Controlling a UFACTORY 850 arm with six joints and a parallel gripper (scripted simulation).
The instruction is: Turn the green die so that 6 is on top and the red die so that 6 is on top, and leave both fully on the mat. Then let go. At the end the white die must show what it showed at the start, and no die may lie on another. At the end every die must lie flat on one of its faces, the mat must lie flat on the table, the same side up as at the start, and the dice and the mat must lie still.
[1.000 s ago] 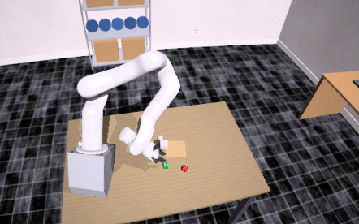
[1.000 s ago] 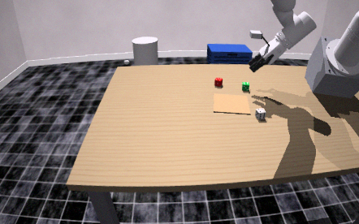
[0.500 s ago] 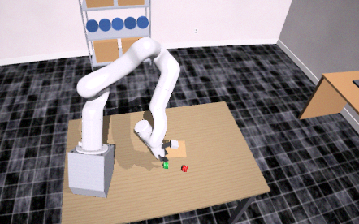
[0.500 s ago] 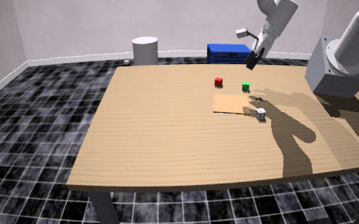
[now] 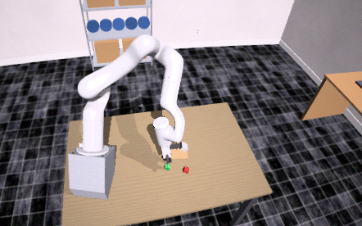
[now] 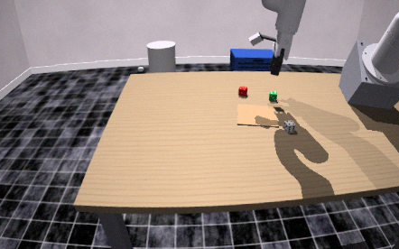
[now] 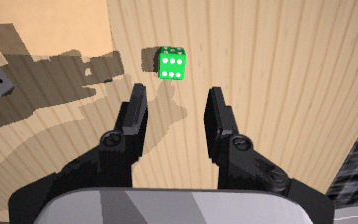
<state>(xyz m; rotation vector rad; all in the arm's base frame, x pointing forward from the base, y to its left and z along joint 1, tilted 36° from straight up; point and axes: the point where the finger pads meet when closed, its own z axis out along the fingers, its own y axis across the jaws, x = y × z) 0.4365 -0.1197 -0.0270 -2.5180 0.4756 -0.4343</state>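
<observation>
Now: hand 1 cm past the green die and 12 cm above it. Round my hand: red die (11 cm ahead, 5 cm to the right, 12 cm below); tan mat (10 cm ahead, 12 cm to the left, 13 cm below); white die (2 cm ahead, 23 cm to the left, 12 cm below).
</observation>
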